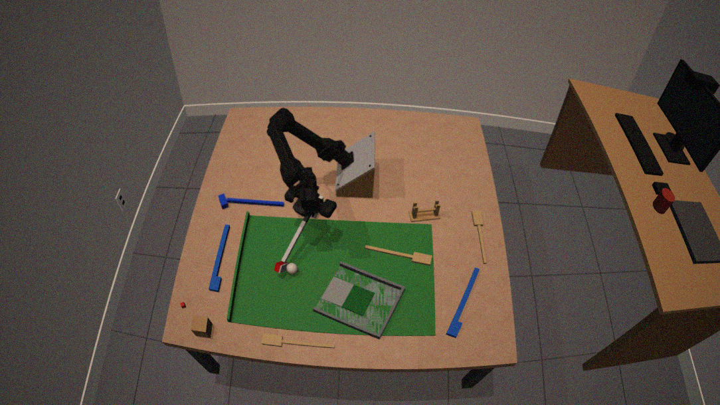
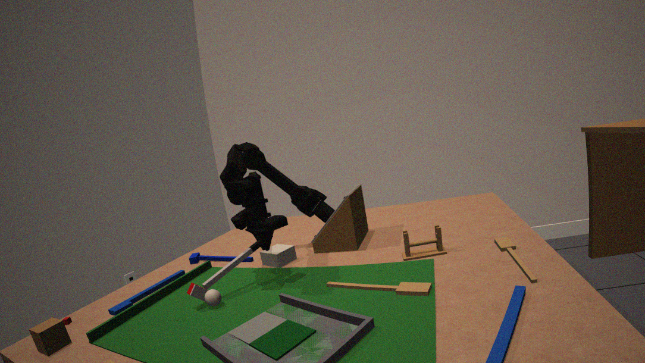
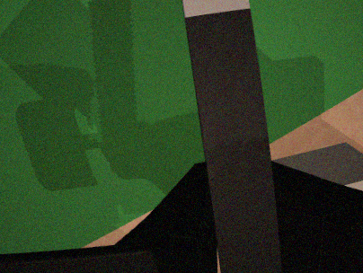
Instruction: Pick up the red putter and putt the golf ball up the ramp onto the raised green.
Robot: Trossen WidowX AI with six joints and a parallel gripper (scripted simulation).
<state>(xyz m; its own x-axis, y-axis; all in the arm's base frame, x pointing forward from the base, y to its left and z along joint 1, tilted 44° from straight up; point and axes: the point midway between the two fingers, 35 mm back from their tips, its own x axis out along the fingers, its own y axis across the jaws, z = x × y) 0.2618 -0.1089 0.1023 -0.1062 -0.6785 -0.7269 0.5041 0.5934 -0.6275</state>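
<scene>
The grey-white block lies 90 mm behind my gripper tip, 50 mm below it and 10 mm to the right of it. Round my gripper tip: red putter: 100 mm ahead, 60 mm to the right, 10 mm below; then green mat: 210 mm ahead, 70 mm to the left, 70 mm below; then white golf ball: 210 mm ahead, 60 mm to the right, 50 mm below.
</scene>
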